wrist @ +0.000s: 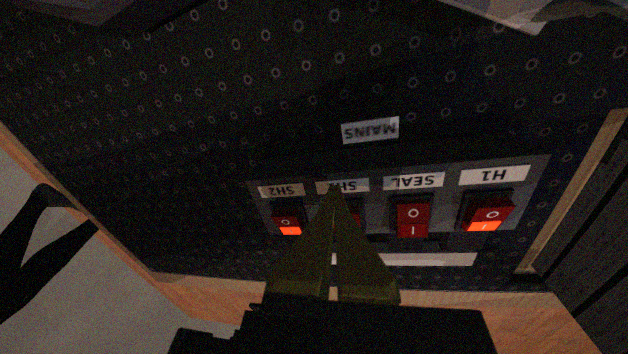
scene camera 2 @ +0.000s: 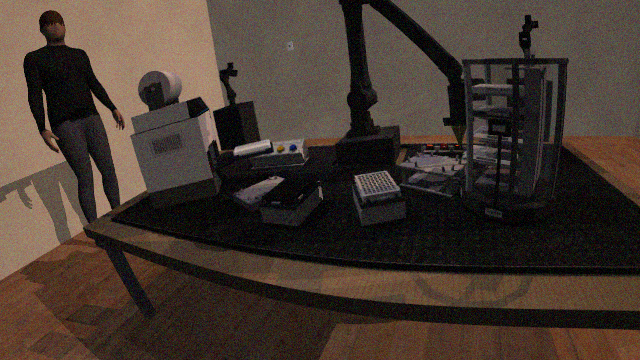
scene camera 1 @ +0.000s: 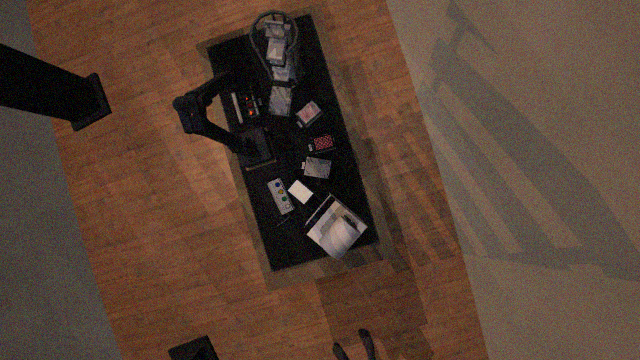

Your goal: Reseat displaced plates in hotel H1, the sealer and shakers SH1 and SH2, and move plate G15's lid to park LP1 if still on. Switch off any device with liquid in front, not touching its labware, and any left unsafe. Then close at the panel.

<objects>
A plate hotel H1 [scene camera 2: 515, 107]: 0.58 m from the lens. A button box [scene camera 2: 294, 152] is 1.09 m from the lens. The marked spots on the plate hotel H1 and the button box are 0.79 m apart.
</objects>
